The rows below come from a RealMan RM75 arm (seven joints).
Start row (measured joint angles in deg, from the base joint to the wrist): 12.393, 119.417, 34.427, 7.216, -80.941, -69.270, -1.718
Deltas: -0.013, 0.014, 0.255, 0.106, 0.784, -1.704, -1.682; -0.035, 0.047, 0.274, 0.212, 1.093, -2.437, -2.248; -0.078, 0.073, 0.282, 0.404, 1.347, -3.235, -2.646; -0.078, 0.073, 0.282, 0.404, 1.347, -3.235, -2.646; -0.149, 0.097, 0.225, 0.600, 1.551, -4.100, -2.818; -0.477, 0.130, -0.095, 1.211, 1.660, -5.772, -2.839; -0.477, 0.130, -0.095, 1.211, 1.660, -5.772, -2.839
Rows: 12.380, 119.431, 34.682, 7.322, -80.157, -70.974, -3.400; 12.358, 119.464, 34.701, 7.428, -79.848, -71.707, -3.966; 12.315, 119.490, 34.709, 7.620, -79.594, -72.505, -4.364; 12.315, 119.490, 34.709, 7.620, -79.594, -72.505, -4.364; 12.244, 119.514, 34.652, 7.816, -79.390, -73.370, -4.536; 11.916, 119.547, 34.332, 8.427, -79.281, -75.042, -4.557; 11.916, 119.547, 34.332, 8.427, -79.281, -75.042, -4.557
